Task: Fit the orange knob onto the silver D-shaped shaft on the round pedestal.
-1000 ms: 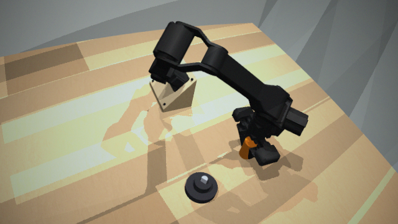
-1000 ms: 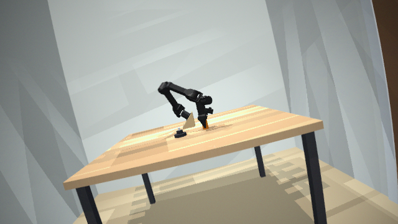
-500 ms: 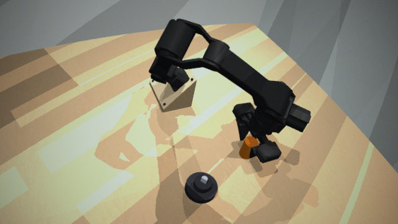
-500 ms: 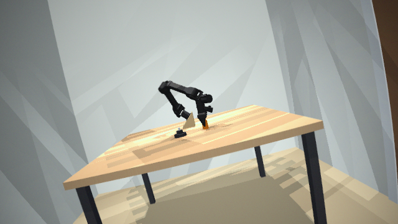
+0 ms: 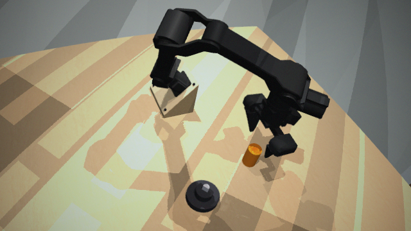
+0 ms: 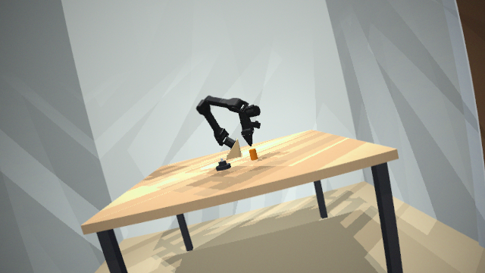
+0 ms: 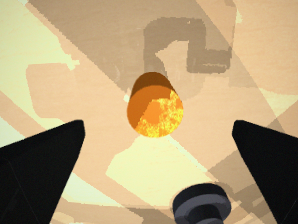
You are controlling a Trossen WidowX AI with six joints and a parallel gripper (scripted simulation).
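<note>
Right now the orange knob is 40 mm below my gripper tip. The rest, counted from my gripper tip: pedestal with D-shaped shaft: 180 mm to the right, 60 mm ahead, 50 mm below.
</note>
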